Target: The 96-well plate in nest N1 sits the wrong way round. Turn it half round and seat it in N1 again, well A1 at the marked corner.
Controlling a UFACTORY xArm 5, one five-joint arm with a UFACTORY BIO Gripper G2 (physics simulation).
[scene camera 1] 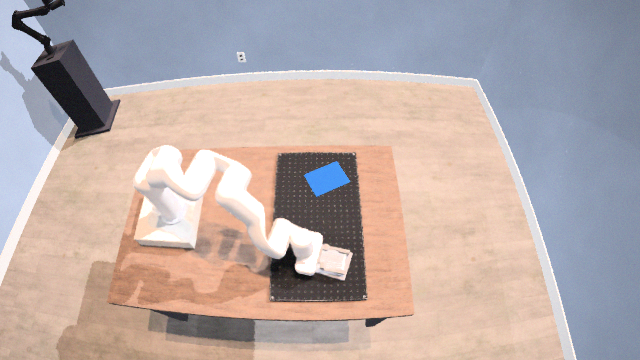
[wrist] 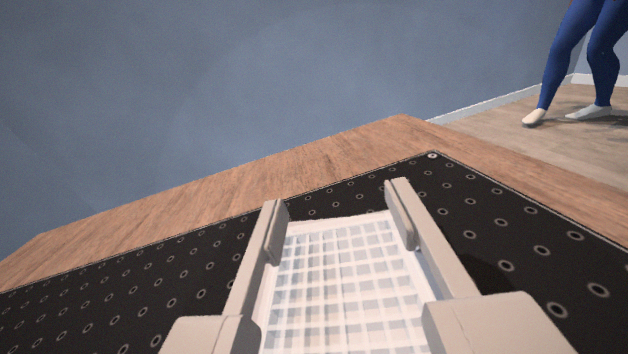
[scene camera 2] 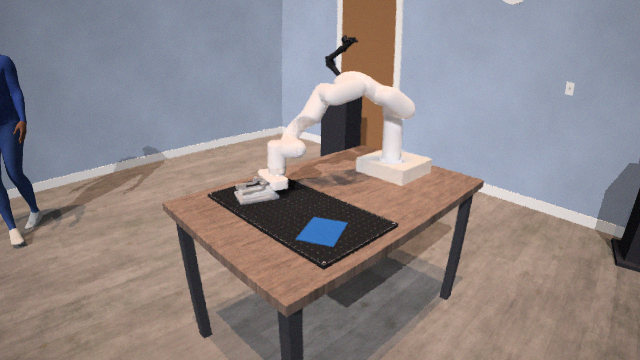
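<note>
The clear 96-well plate lies at the pale nest N1, near one end of the black board. Whether it is fully seated cannot be told. Its A1 well and the nest's marked corner cannot be made out. My gripper is shut and holds nothing. Its two long fingers reach low along the plate, with the tips near the plate's far end in the wrist view. The gripper bodies hide the plate's near end there, and most of the nest is hidden.
A flat blue rectangle lies on the other end of the perforated black board. The board lies on a wooden table. The arm's pale base block stands on the table. A person in blue stands beyond the table.
</note>
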